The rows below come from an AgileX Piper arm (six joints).
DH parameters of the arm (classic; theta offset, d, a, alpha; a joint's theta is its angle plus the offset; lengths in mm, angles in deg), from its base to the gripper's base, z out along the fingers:
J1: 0 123 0 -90
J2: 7.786 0 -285 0
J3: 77.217 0 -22 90
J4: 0 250.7 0 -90
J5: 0 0 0 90
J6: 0 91 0 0
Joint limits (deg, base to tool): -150..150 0..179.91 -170..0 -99.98..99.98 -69.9..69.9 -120..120
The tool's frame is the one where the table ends.
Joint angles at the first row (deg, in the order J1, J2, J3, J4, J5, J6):
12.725, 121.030, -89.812, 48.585, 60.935, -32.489
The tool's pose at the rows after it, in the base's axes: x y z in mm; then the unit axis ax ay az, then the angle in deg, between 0 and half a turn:
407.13 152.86 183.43 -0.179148 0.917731 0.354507 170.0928
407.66 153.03 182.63 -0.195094 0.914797 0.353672 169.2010
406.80 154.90 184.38 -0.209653 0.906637 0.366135 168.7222
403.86 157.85 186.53 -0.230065 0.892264 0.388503 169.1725
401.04 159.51 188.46 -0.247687 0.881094 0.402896 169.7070
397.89 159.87 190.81 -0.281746 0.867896 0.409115 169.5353
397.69 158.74 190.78 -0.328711 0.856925 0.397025 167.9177
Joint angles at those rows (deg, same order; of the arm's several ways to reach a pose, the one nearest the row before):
12.725, 121.537, -89.813, 48.585, 60.548, -33.369
12.724, 121.664, -89.814, 48.788, 60.327, -35.600
12.724, 121.662, -89.811, 50.482, 61.164, -38.157
12.724, 121.769, -89.811, 52.916, 63.593, -41.389
12.725, 121.769, -89.811, 54.196, 65.683, -43.652
12.701, 121.575, -89.810, 54.439, 67.677, -47.409
12.701, 121.575, -90.131, 53.016, 68.045, -52.400

